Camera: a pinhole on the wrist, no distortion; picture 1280 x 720 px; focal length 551.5 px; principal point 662.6 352.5 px. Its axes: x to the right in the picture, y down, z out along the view. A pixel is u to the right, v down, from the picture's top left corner.
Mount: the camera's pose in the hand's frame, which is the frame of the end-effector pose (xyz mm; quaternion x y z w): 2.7 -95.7 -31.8 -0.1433 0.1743 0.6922 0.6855
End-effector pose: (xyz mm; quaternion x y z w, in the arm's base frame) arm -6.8 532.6 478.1 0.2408 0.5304 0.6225 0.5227
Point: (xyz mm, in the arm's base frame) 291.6 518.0 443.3
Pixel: 234 662
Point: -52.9 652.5 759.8
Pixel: 1210 269
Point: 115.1 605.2 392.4
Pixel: 274 174
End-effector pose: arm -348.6 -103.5 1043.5 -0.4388 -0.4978 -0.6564 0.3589
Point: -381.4 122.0 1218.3
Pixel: 550 46
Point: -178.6 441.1 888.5
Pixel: 466 612
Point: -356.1 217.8 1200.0
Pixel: 502 169
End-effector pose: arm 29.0 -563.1 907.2 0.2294 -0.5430 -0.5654 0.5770
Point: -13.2 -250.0 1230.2
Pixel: 1016 566
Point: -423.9 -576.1 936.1
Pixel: 286 198
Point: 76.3 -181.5 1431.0
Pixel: 1155 534
